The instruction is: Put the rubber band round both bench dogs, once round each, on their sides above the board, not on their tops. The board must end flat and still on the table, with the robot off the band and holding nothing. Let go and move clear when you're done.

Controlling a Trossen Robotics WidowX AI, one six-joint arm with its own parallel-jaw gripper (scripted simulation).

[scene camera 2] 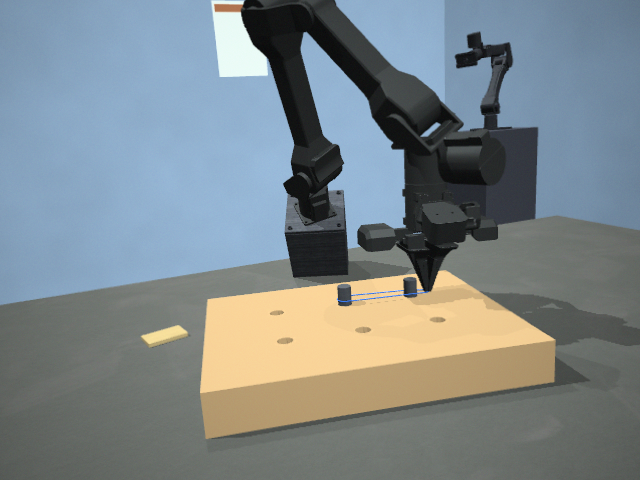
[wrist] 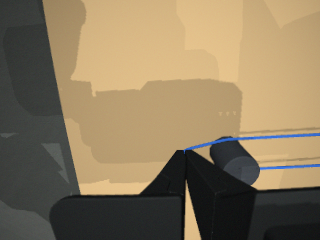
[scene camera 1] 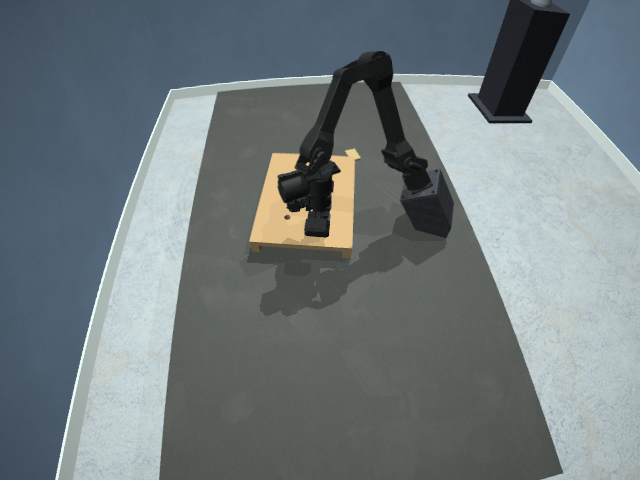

Note:
The pictures show: the gripper and a tan board.
The gripper shows as well in the wrist view and in scene camera 1.

